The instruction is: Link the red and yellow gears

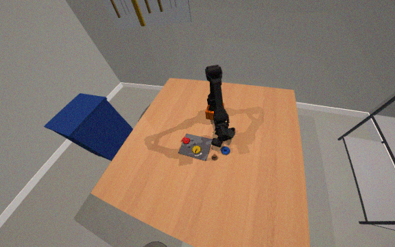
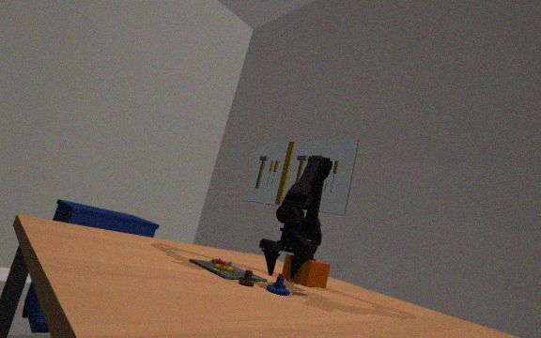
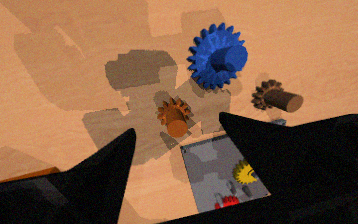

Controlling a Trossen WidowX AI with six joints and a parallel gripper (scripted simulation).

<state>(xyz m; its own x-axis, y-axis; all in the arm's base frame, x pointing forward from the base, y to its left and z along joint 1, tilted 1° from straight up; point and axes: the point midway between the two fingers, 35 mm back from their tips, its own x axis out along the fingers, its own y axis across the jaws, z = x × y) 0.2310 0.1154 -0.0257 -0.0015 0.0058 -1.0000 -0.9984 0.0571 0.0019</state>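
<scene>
Now: the small orange gear 2 cm below my gripper tip. The rest, counted from my gripper tip: large blue gear (6 cm ahead, 5 cm to the left, 2 cm below); yellow gear (11 cm ahead, 14 cm to the right, 2 cm below); small dark brown gear (13 cm ahead, 1 cm to the right, 2 cm below).
</scene>
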